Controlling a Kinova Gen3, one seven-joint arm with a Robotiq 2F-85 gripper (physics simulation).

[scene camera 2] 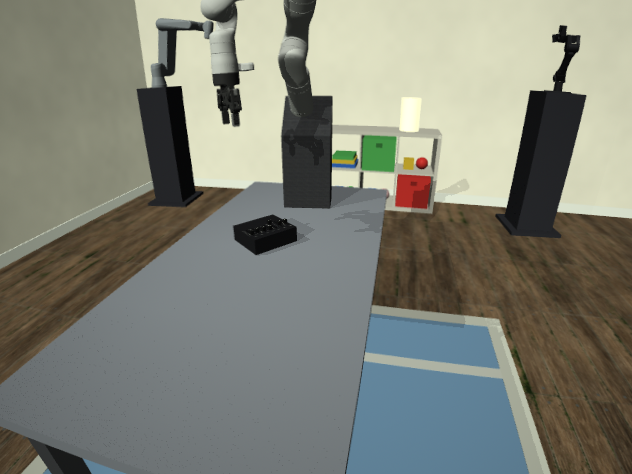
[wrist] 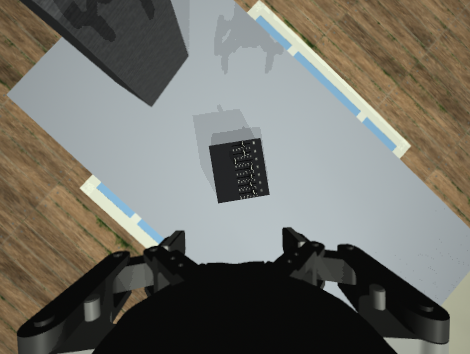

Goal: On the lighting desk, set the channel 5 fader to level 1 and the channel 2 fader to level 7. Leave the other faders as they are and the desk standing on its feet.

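Seen in the pictures: gripper, fingertip midpoint: (scene camera 2: 231, 125) (wrist: 234, 239); arm's base, origin of the base link: (scene camera 2: 302, 107).
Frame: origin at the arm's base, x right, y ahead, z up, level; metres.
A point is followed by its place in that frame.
Observation:
The lighting desk (scene camera 2: 255, 243) @(x 0.060, y 0.524, z -0.355 m) (wrist: 224, 175) @(x 0.096, y 0.395, z -0.343 m) is a small black box that stands flat on the grey table (scene camera 2: 219, 326) @(x 0.047, y 0.869, z -0.398 m) (wrist: 320, 175) @(x -0.089, y 0.630, z -0.398 m). Its top carries a row of small faders with pale tick marks; their channel numbers and levels are too small to read. My gripper (scene camera 2: 231, 123) @(x 0.134, y 0.444, z -0.010 m) (wrist: 234, 239) @(x 0.134, y 0.444, z -0.010 m) is open and empty, pointing down high above the table. In the wrist view the desk lies beyond the fingertips, about midway between them, well apart from them.
A dark pedestal (scene camera 2: 307, 170) @(x -0.033, y 0.088, z -0.236 m) (wrist: 145, 60) @(x -0.001, y 0.089, z -0.267 m) bears the arm's base at the table's far end. Two more pedestals (scene camera 2: 165, 147) (scene camera 2: 545, 163) with other arms stand off the table. A shelf unit (scene camera 2: 436, 168) stands by the back wall. A blue and cream mat (scene camera 2: 433, 408) lies under the table.

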